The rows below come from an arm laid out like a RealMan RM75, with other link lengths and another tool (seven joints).
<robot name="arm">
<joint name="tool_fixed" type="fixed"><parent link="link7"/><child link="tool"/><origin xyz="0.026 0.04 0.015" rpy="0 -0.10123 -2.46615"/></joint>
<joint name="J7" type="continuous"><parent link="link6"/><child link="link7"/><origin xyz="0 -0.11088 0" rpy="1.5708 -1.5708 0"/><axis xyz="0 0 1"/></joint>
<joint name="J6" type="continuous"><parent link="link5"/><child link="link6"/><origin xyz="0 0 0" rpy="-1.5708 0 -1.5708"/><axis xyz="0 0 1"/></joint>
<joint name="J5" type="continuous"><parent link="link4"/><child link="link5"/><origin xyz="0 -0.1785 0" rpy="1.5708 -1.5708 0"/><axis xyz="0 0 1"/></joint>
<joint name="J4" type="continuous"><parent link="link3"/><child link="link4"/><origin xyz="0 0 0" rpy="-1.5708 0 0"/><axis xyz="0 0 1"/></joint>
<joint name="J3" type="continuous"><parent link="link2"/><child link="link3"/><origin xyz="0.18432 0 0" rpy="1.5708 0 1.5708"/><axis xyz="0 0 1"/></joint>
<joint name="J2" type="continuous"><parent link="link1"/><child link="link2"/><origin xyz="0 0 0" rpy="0 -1.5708 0"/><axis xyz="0 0 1"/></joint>
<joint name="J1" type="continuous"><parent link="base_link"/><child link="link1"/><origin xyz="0 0 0.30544" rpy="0 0 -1.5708"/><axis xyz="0 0 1"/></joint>
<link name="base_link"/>
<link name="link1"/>
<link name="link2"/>
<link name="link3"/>
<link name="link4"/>
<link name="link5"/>
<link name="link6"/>
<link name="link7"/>
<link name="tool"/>
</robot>
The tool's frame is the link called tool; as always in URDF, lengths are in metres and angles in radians. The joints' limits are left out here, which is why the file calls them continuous.
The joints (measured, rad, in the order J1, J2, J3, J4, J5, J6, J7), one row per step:
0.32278 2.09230 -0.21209 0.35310 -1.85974 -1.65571 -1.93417
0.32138 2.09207 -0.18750 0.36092 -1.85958 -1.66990 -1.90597
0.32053 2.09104 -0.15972 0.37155 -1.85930 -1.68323 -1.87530
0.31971 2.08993 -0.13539 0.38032 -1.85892 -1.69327 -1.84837
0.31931 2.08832 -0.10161 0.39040 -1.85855 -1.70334 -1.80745
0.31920 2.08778 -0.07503 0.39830 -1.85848 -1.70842 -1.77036
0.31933 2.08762 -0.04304 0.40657 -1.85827 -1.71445 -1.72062
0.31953 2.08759 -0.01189 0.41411 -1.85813 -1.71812 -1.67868
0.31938 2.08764 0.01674 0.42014 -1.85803 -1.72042 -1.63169
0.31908 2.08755 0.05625 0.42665 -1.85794 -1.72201 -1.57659
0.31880 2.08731 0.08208 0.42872 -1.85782 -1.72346 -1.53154
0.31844 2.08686 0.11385 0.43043 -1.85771 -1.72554 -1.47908
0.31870 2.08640 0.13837 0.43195 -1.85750 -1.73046 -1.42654
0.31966 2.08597 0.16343 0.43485 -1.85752 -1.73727 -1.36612
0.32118 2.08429 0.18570 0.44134 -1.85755 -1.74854 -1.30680
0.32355 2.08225 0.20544 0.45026 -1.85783 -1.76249 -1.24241
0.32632 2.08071 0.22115 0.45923 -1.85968 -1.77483 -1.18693
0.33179 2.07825 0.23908 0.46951 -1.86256 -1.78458 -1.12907
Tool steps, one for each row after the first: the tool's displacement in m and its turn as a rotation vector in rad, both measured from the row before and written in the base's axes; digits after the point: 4 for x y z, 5 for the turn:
-0.0037 0.0021 0.0026 0.00681 0.04337 -0.01498
-0.0040 0.0025 0.0030 0.00700 0.04745 -0.01639
-0.0031 0.0023 0.0027 0.00591 0.04007 -0.01425
-0.0037 0.0034 0.0038 0.00506 0.05423 -0.01982
-0.0030 0.0025 0.0028 -0.00062 0.04570 -0.01617
-0.0037 0.0030 0.0036 -0.00304 0.05867 -0.01819
-0.0031 0.0032 0.0034 0.00031 0.05085 -0.01654
-0.0028 0.0027 0.0034 -0.00467 0.05251 -0.01520
-0.0028 0.0041 0.0048 -0.00026 0.06249 -0.01954
-0.0016 0.0025 0.0037 -0.00378 0.04651 -0.01146
-0.0016 0.0032 0.0047 -0.00186 0.05428 -0.01257
-0.0019 0.0021 0.0044 -0.00520 0.05359 -0.00534
-0.0025 0.0019 0.0050 -0.00767 0.06241 -0.00126
-0.0032 0.0013 0.0054 -0.00621 0.06453 0.00550
-0.0039 0.0007 0.0057 -0.00932 0.07060 0.01243
-0.0037 0.0002 0.0048 -0.00992 0.06116 0.01541
-0.0040 0.0008 0.0051 -0.01175 0.06250 0.01857

